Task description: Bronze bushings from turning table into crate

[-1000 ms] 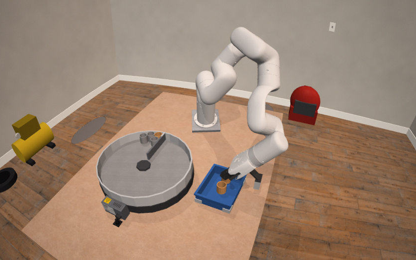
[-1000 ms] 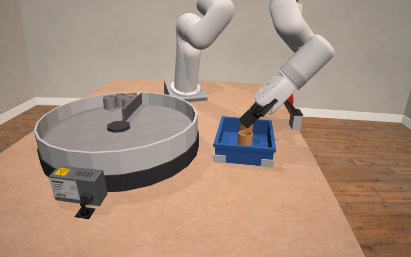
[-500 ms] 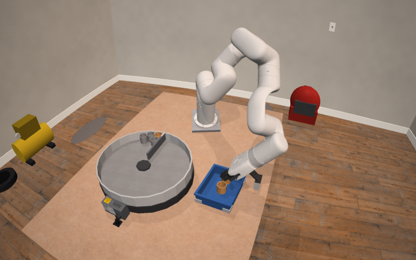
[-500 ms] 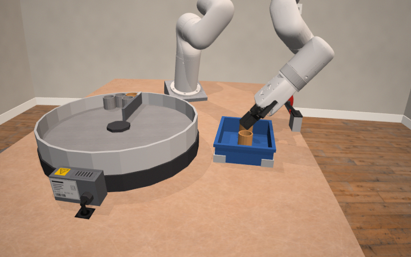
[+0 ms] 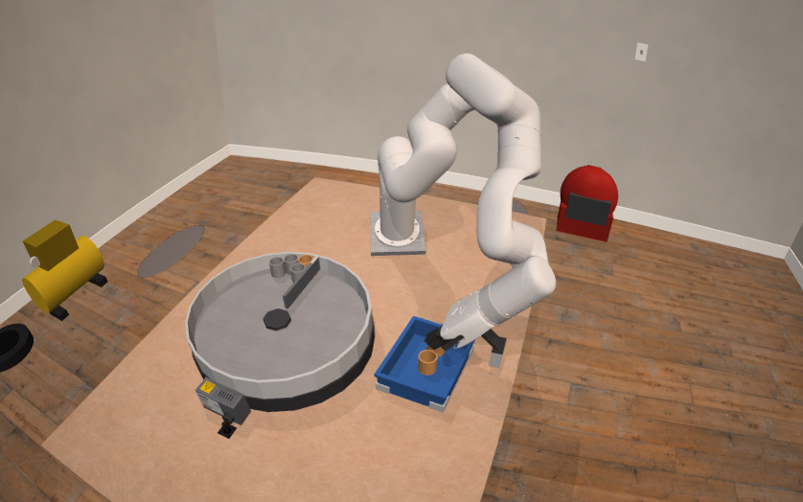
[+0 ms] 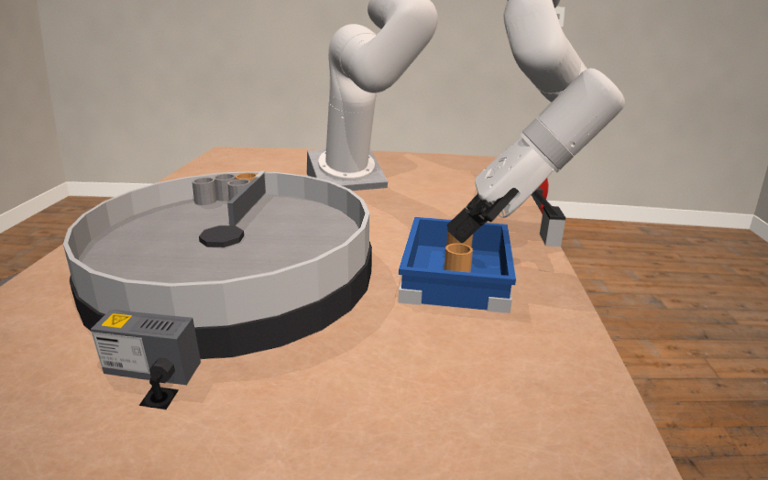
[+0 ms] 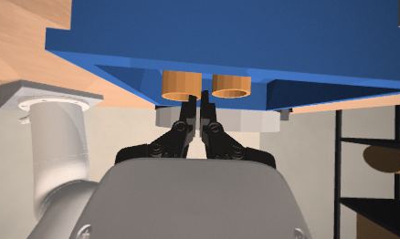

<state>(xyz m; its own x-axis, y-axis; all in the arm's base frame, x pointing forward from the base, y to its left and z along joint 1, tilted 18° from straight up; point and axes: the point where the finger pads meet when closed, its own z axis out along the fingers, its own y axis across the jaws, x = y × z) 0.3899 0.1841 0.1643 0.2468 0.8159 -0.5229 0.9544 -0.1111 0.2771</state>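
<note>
The blue crate is 40 mm below my hand, 30 mm ahead of it and 10 mm to the right of it. Round my hand: turning table 350 mm to the right, 30 mm ahead, 10 mm below.
</note>
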